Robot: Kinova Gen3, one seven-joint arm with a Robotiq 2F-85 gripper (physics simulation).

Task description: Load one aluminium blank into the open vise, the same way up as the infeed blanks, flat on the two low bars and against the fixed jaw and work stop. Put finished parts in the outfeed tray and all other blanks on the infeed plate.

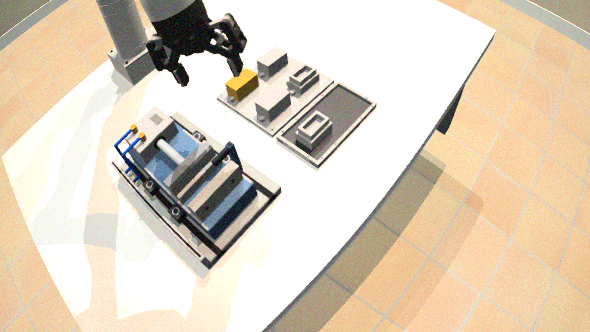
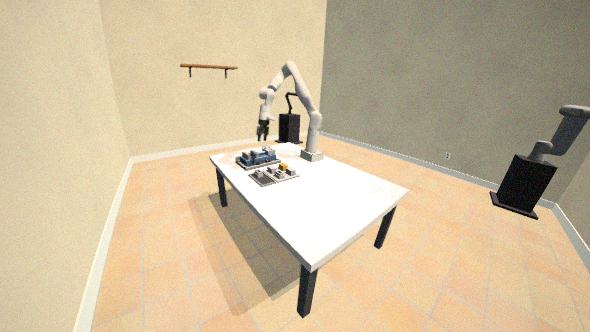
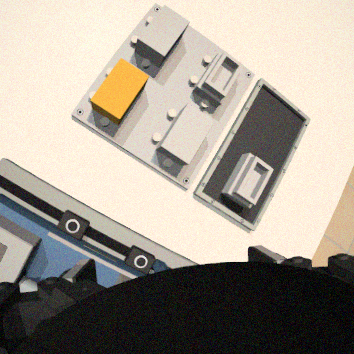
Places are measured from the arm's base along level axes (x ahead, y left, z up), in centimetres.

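Where they show: gripper, fingertip midpoint: [image 1: 211, 78] [image 2: 262, 141]; arm's base, link origin: [image 1: 133, 48] [image 2: 310, 150].
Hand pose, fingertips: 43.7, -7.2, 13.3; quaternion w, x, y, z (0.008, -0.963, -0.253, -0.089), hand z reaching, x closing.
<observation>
Things, the pixels of their top centre, and the offset from my fingertips, as dx, dy, dz.
- blue vise, top centre: [image 3: 68, 324] [image 1: 172, 153] [image 2: 257, 150] -3.1, -10.4, -9.8
- infeed plate, top centre: [image 3: 170, 89] [image 1: 274, 86] [image 2: 280, 173] -3.3, +16.7, -18.9
- yellow block, top centre: [image 3: 119, 87] [image 1: 240, 78] -8.6, +12.7, -15.3
- pocketed part, top centre: [image 3: 255, 180] [image 1: 313, 122] +10.6, +10.7, -15.6
My gripper [image 1: 209, 74] [image 2: 262, 138] [image 3: 172, 270] is open and empty, high above the table between vise and infeed plate. The blue vise [image 1: 215, 220] [image 2: 258, 158] is open, with no part between its jaws; its black-tipped work stop [image 1: 221, 157] stands at one side. On the infeed plate [image 1: 245, 111] [image 3: 172, 92] are two plain grey blanks, one at the back [image 1: 272, 62] [image 3: 162, 30] and one nearer the tray [image 1: 273, 105] [image 3: 187, 134], a yellow block [image 1: 242, 83] [image 3: 120, 90] and a stepped, pocketed grey part [image 1: 303, 79] [image 3: 219, 77]. Another pocketed part [image 1: 314, 130] [image 3: 248, 180] sits in the outfeed tray [image 1: 345, 102] [image 3: 270, 115].
The arm's base [image 1: 132, 67] [image 2: 312, 155] stands behind the vise. Blue hoses [image 1: 125, 140] with orange ends rise at the vise's rear. Small pegs stand beside the parts on the infeed plate. The tray has a raised rim and lies alongside the plate.
</observation>
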